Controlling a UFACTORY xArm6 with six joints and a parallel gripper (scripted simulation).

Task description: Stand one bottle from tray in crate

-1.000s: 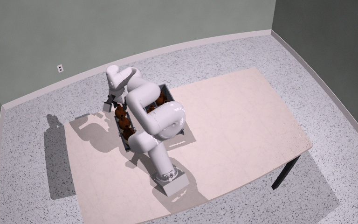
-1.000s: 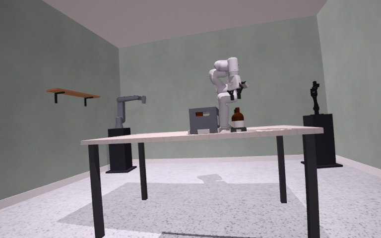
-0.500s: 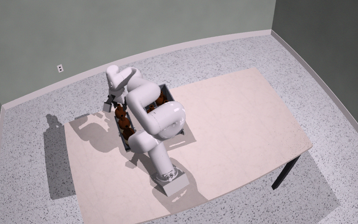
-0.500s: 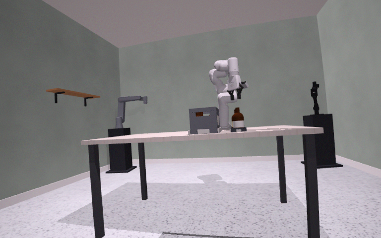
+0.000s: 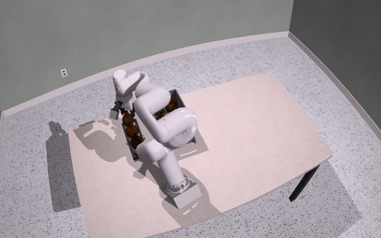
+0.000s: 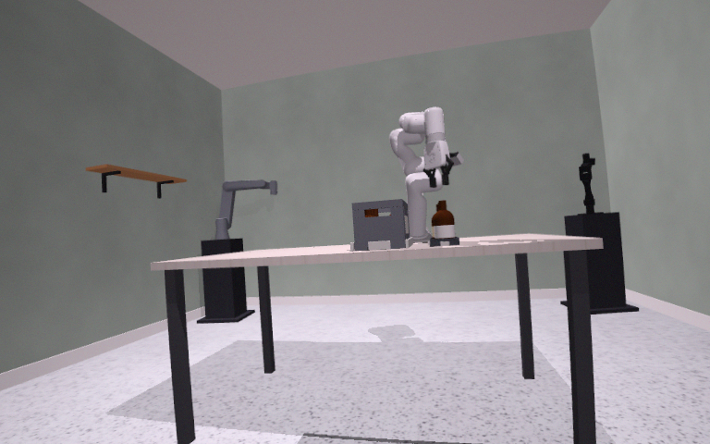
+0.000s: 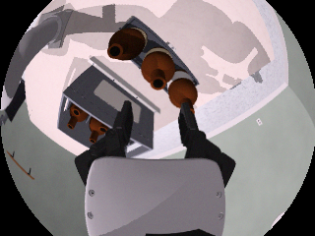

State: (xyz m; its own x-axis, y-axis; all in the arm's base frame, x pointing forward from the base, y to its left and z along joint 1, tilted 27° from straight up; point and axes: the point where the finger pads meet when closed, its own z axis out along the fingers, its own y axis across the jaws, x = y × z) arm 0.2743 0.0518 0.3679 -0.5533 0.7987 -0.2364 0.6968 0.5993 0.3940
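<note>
Right now the tray is 23 cm below my hand. From my hand the other things lie so: grey crate 23 cm to the right, 16 cm below, 3 cm behind.
</note>
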